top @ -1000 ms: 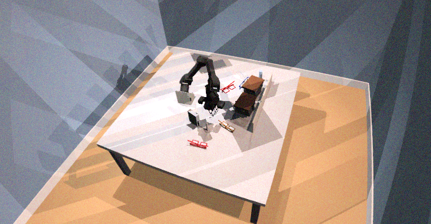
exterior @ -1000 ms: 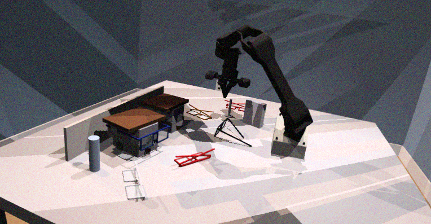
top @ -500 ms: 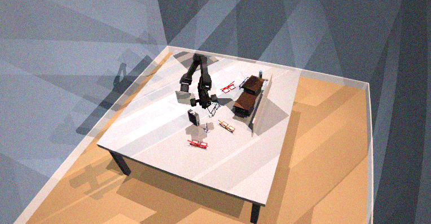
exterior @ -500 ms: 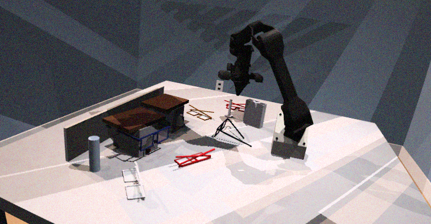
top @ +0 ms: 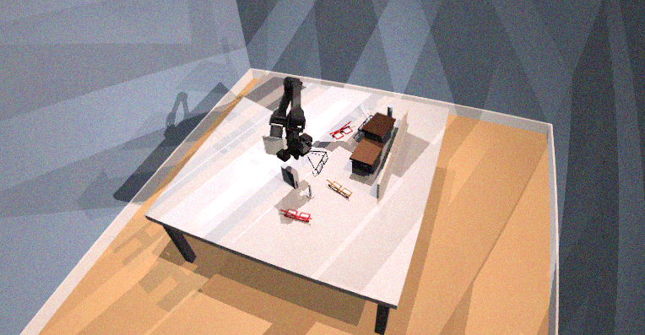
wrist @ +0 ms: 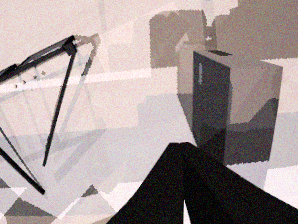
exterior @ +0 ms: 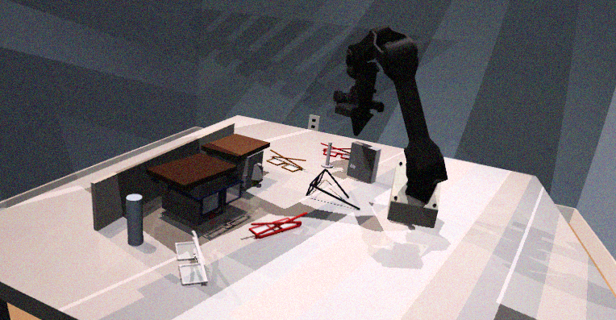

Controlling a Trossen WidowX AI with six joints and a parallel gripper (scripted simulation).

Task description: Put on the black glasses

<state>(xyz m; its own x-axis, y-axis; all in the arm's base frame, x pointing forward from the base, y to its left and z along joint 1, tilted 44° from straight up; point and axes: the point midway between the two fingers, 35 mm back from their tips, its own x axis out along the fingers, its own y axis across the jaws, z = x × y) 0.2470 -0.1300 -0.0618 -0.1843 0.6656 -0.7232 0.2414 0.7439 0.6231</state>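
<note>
Right now my gripper tip is 3 cm past the grey box, 4 cm to the left of it and 9 cm above it. Also, from my gripper tip: low wall panel: 36 cm ahead, 35 cm to the left, 9 cm below.
</note>
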